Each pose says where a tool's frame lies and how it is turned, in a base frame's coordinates. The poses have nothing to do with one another.
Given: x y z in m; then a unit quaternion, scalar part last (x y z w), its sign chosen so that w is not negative.
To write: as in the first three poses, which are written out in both.
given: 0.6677 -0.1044 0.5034 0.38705 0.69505 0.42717 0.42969
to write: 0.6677 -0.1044 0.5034 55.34 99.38 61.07
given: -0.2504 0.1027 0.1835 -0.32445 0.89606 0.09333 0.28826
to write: -0.2504 0.1027 0.1835 -49.64 137.09 14.28
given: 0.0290 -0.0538 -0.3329 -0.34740 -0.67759 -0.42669 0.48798
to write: 0.0290 -0.0538 -0.3329 -48.39 -94.38 -59.44
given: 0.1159 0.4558 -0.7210 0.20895 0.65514 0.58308 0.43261
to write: 0.1159 0.4558 -0.7210 29.84 93.54 83.26
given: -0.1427 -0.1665 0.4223 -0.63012 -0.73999 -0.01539 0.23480
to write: -0.1427 -0.1665 0.4223 -99.08 -116.35 -2.42
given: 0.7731 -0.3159 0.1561 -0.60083 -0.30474 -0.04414 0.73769
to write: 0.7731 -0.3159 0.1561 -75.58 -38.34 -5.55
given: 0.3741 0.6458 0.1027 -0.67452 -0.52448 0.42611 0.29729
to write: 0.3741 0.6458 0.1027 -102.73 -79.88 64.89
